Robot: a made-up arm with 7 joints. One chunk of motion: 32 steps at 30 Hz.
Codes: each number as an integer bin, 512 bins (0 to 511) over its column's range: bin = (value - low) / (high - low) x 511, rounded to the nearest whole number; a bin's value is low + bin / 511 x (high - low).
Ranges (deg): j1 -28..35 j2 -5..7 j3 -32..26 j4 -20..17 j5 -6..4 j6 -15..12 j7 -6..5
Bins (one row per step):
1: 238 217 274 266 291 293 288
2: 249 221 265 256 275 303 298
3: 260 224 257 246 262 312 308
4: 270 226 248 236 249 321 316
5: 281 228 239 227 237 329 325
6: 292 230 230 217 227 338 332
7: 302 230 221 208 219 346 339
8: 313 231 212 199 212 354 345
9: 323 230 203 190 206 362 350
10: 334 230 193 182 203 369 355
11: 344 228 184 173 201 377 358
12: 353 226 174 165 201 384 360
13: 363 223 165 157 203 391 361
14: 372 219 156 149 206 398 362
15: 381 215 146 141 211 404 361
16: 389 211 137 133 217 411 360
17: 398 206 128 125 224 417 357
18: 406 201 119 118 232 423 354
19: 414 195 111 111 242 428 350
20: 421 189 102 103 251 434 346
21: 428 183 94 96 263 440 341
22: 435 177 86 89 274 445 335
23: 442 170 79 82 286 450 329
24: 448 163 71 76 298 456 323
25: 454 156 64 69 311 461 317
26: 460 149 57 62 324 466 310
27: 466 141 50 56 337 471 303
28: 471 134 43 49 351 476 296
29: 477 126 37 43 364 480 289
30: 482 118 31 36 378 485 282
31: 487 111 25 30 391 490 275
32: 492 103 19 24 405 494 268
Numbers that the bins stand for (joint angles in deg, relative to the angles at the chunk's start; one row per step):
1: 1.34 0.10 -0.90 -0.74 -0.31 0.48 0.20
2: 2.70 0.19 -1.92 -1.46 -0.62 1.01 0.41
3: 4.05 0.26 -2.83 -2.19 -0.87 1.49 0.63
4: 5.29 0.31 -3.85 -2.91 -1.13 1.96 0.80
5: 6.64 0.35 -4.87 -3.56 -1.36 2.38 1.00
6: 8.00 0.40 -5.89 -4.29 -1.56 2.86 1.15
7: 9.23 0.40 -6.92 -4.94 -1.71 3.28 1.30
8: 10.59 0.42 -7.94 -5.59 -1.85 3.70 1.43
9: 11.82 0.40 -8.96 -6.24 -1.97 4.13 1.53
10: 13.18 0.40 -10.09 -6.82 -2.03 4.50 1.64
11: 14.41 0.35 -11.12 -7.47 -2.07 4.92 1.71
12: 15.52 0.31 -12.25 -8.05 -2.07 5.29 1.75
13: 16.75 0.24 -13.27 -8.63 -2.03 5.66 1.77
14: 17.86 0.14 -14.29 -9.21 -1.97 6.03 1.79
15: 18.97 0.05 -15.43 -9.79 -1.87 6.35 1.77
16: 19.96 -0.05 -16.45 -10.37 -1.75 6.72 1.75
17: 21.07 -0.16 -17.47 -10.95 -1.62 7.03 1.68
18: 22.05 -0.28 -18.49 -11.46 -1.46 7.35 1.62
19: 23.04 -0.42 -19.40 -11.96 -1.26 7.61 1.53
20: 23.90 -0.56 -20.42 -12.54 -1.09 7.93 1.45
21: 24.77 -0.70 -21.33 -13.05 -0.85 8.25 1.34
22: 25.63 -0.84 -22.24 -13.56 -0.64 8.51 1.21
23: 26.49 -1.01 -23.03 -14.06 -0.40 8.78 1.08
24: 27.23 -1.17 -23.94 -14.50 -0.17 9.09 0.95
25: 27.97 -1.34 -24.74 -15.00 0.09 9.36 0.82
26: 28.71 -1.50 -25.53 -15.51 0.34 9.62 0.67
27: 29.45 -1.69 -26.32 -15.95 0.59 9.89 0.52
28: 30.07 -1.85 -27.12 -16.45 0.87 10.15 0.37
29: 30.81 -2.04 -27.80 -16.89 1.12 10.36 0.22
30: 31.42 -2.23 -28.48 -17.39 1.40 10.63 0.07
31: 32.04 -2.39 -29.16 -17.83 1.65 10.89 -0.08
32: 32.66 -2.58 -29.84 -18.26 1.93 11.10 -0.23

